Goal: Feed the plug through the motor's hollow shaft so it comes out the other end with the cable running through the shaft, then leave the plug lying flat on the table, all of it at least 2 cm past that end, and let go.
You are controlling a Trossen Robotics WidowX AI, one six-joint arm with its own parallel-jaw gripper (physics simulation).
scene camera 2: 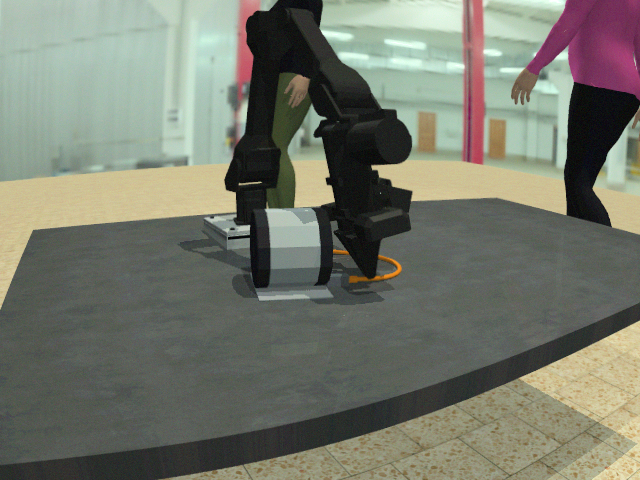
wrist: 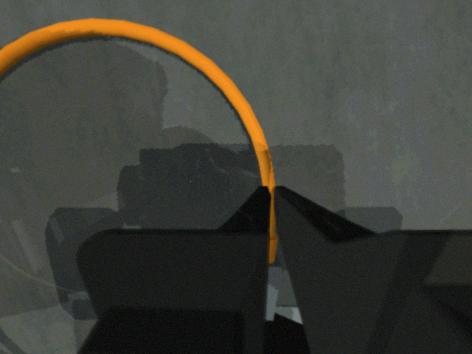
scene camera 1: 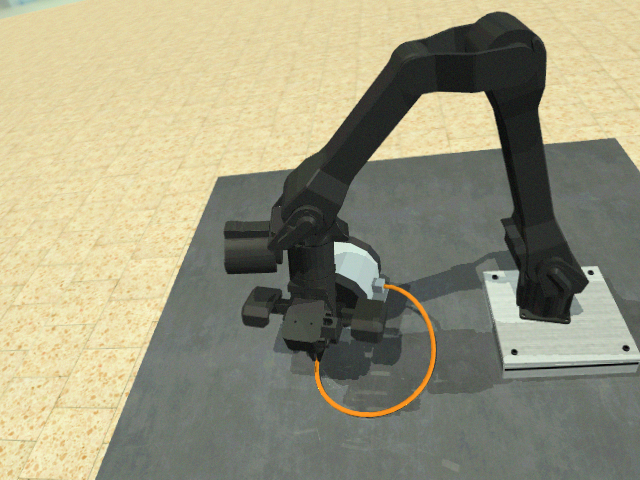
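Pixels of known places: gripper, fingertip midpoint: [scene camera 2: 370, 277] [wrist: 270, 195] [scene camera 1: 317, 359]; arm's base at its link origin: [scene camera 1: 543, 304].
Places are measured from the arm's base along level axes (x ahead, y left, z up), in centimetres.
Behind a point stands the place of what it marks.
Note:
The motor [scene camera 1: 356, 260] @(x 25.8, y 0.6, z 6.3 cm) [scene camera 2: 294, 248] @(x 33.7, y 0.7, z 3.3 cm) is a pale drum with dark end rings; its shaft opening does not show. The orange cable [scene camera 1: 433, 341] @(x 14.2, y 7.5, z -1.3 cm) [scene camera 2: 399, 268] @(x 26.1, y 18.3, z -2.5 cm) [wrist: 240, 100] @(x 28.2, y 16.5, z -2.4 cm) loops from a small grey block on the motor to the plug. My gripper [scene camera 1: 317, 356] @(x 29.8, y 12.3, z -2.4 cm) [scene camera 2: 371, 276] @(x 29.8, y 12.3, z -2.4 cm) [wrist: 270, 195] @(x 29.8, y 12.3, z -2.4 cm) points down beside the motor's end and is shut on the cable, just behind the plug. The plug's orange rear [scene camera 2: 353, 279] @(x 30.3, y 9.6, z -2.2 cm) [wrist: 272, 250] @(x 30.1, y 9.7, z -1.9 cm) shows past the fingertips, low over the table and pointing toward the motor. Its front is hard to make out; in scene camera 1 the plug is hidden.
The arm's pale base plate [scene camera 1: 563, 335] @(x -2.2, y 5.2, z 0.1 cm) [scene camera 2: 221, 227] @(x 3.8, y -6.1, z -0.1 cm) stands on the dark table [scene camera 1: 258, 444] @(x 33.9, y 25.7, z -3.1 cm) [scene camera 2: 170, 372] @(x 52.5, y -15.2, z -3.1 cm). A flat pale foot [scene camera 2: 294, 294] @(x 33.1, y 0.9, z -2.8 cm) lies under the motor. The cable's loop spreads on the side away from the motor. Two people stand behind the table in scene camera 2.

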